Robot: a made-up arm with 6 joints. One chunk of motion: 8 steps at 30 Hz.
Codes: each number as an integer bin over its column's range. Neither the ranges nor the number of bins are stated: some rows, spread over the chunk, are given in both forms.
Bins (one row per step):
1: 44 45 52 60 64 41
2: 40 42 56 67 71 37
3: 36 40 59 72 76 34
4: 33 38 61 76 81 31
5: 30 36 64 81 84 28
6: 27 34 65 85 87 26
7: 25 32 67 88 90 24
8: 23 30 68 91 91 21
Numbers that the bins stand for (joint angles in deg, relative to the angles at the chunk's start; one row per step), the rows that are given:
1: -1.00 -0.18 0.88 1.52 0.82 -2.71
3: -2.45 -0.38 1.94 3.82 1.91 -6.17
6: -4.09 -0.63 2.85 6.31 2.91 -10.13
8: -4.82 -0.79 3.30 7.46 3.27 -12.61
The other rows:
2: -1.73 -0.30 1.48 2.86 1.45 -4.69
4: -3.00 -0.46 2.24 4.59 2.36 -7.66
5: -3.55 -0.55 2.70 5.55 2.64 -9.14
7: -4.45 -0.71 3.15 6.89 3.18 -11.12

